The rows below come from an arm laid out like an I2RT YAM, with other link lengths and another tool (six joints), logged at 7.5 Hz.
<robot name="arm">
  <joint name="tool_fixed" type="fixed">
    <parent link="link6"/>
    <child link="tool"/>
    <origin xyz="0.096 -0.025 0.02" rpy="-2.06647 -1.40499 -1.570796"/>
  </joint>
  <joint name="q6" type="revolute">
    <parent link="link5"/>
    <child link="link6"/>
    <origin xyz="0.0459 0 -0.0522"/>
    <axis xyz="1 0 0"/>
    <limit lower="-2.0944" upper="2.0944"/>
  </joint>
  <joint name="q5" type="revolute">
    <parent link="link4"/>
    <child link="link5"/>
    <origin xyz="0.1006 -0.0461 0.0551"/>
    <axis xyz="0 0 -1"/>
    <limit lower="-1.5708" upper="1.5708"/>
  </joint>
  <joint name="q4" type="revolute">
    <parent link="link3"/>
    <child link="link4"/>
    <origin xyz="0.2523 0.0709 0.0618"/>
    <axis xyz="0 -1 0"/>
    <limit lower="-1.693" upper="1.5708"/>
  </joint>
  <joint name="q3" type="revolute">
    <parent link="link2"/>
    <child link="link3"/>
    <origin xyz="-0.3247 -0.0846 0"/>
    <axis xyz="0 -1 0"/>
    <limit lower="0" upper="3.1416"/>
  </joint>
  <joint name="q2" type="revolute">
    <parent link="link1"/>
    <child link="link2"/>
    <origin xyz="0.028 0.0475 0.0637"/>
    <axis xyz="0 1 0"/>
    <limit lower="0" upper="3.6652"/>
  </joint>
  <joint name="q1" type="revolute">
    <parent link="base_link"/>
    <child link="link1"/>
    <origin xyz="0 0 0.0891"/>
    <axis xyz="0 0 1"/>
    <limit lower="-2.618" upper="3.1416"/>
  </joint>
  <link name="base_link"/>
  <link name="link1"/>
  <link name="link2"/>
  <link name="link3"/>
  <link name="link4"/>
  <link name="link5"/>
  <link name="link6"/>
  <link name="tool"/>
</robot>
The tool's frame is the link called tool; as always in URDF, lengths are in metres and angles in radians.
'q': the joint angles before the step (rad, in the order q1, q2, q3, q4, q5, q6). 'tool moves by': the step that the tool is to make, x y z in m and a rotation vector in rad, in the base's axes. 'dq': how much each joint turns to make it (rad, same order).
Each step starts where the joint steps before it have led.
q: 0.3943 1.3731 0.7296 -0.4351 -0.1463 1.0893
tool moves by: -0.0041 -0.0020 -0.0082 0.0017 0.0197 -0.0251
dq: -0.0004 0.0072 -0.0220 0.0154 0.0034 0.0264
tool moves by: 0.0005 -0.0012 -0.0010 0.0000 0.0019 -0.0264
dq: 0.0001 0.0027 -0.0021 0.0064 0.0116 0.0241
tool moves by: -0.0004 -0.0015 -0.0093 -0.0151 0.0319 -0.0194
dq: 0.0000 0.0337 0.0003 0.0002 0.0102 0.0167
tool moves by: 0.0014 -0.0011 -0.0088 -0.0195 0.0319 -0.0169
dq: 0.0001 0.0411 0.0091 -0.0034 0.0123 0.0131
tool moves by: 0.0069 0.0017 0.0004 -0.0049 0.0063 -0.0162
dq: -0.0003 0.0273 0.0277 -0.0067 0.0082 0.0138
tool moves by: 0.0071 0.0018 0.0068 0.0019 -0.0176 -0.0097
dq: 0.0002 0.0021 0.0246 -0.0049 0.0086 0.0071
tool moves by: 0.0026 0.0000 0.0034 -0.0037 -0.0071 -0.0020
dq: -0.0002 -0.0006 0.0118 -0.0074 0.0063 -0.0009
